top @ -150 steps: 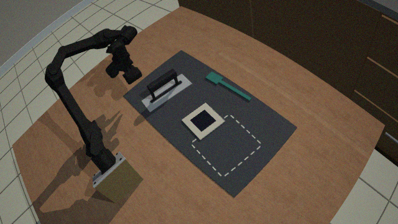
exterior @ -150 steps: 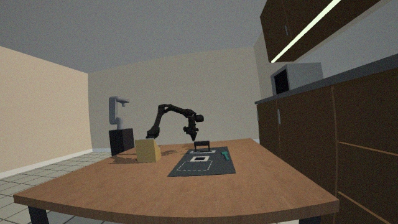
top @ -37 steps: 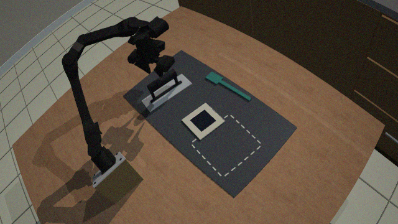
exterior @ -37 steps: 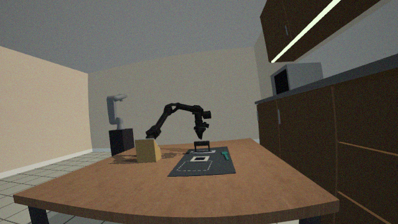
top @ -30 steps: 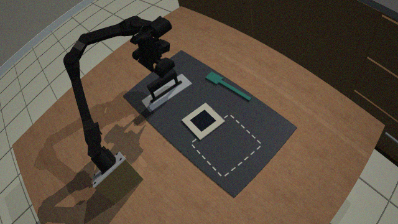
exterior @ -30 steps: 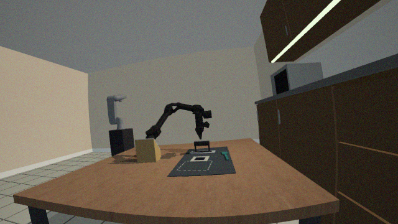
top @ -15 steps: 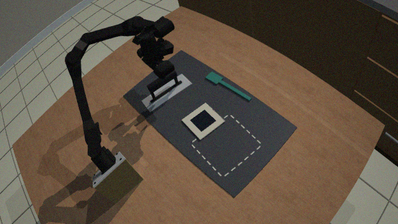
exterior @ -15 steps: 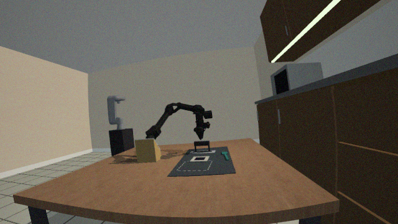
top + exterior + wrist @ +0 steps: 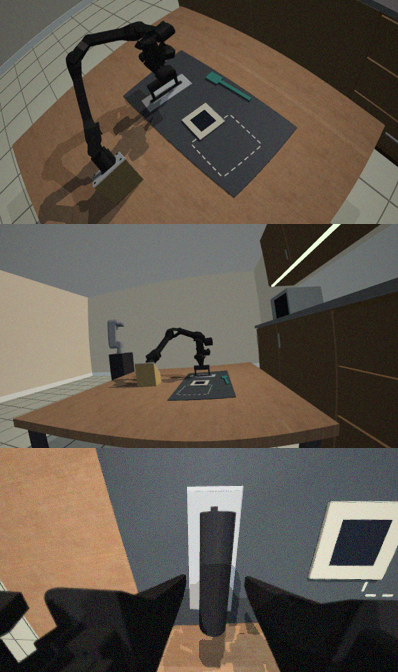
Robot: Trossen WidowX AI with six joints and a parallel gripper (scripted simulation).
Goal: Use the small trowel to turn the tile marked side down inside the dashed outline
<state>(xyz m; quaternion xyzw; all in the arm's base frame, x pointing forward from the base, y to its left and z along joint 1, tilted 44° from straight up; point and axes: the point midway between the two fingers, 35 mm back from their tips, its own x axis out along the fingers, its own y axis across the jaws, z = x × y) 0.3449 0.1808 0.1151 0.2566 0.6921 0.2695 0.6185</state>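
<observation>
Now: gripper tip 4 cm above the trowel and 2 cm short of it. From my gripper tip the other things lie so: dark mat 17 cm to the right, 10 cm below, 5 cm ahead; then tile 21 cm to the right, 8 cm below, 2 cm ahead; then teal flat tool 19 cm ahead, 14 cm to the right, 8 cm below.
</observation>
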